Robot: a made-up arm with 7 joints.
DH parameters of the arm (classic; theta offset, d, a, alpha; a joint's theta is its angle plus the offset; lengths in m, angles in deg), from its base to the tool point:
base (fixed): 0 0.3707 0.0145 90
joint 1: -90 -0.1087 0.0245 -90
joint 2: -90 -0.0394 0.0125 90
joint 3: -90 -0.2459 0.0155 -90
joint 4: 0 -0.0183 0.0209 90
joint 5: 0 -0.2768 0.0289 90
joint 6: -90 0.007 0.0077 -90
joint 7: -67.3 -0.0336 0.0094 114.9
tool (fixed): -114.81 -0.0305 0 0
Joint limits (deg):
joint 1: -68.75..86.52
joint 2: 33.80..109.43
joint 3: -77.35..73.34
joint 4: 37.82..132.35
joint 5: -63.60..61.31
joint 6: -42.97..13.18
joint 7: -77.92..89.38
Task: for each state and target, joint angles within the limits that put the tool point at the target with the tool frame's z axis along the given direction. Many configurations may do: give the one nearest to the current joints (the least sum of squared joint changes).
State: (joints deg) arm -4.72 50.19 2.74 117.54 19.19 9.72 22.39
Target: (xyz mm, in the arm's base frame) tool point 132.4 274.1 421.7 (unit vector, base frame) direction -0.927 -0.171 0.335
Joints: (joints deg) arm -11.75 51.54 51.65 131.59 -4.46 13.18 40.30
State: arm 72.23 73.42 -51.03 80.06 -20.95 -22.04 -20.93
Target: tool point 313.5 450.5 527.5 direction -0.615 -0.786 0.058
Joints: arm 86.52 74.91 -40.33 68.03 -24.64 13.18 18.88
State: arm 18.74 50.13 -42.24 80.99 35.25 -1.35 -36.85
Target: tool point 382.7 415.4 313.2 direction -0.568 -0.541 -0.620
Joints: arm 56.32 50.58 -24.17 53.53 21.17 -42.91 -58.36
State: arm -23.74 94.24 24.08 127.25 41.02 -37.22 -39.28
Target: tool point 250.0 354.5 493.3 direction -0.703 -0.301 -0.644
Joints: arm -22.48 104.30 30.20 88.95 39.29 -27.27 -69.81
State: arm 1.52 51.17 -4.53 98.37 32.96 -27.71 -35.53
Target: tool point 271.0 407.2 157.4 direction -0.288 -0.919 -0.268
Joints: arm 21.74 33.80 16.22 65.41 15.08 -42.97 -74.42
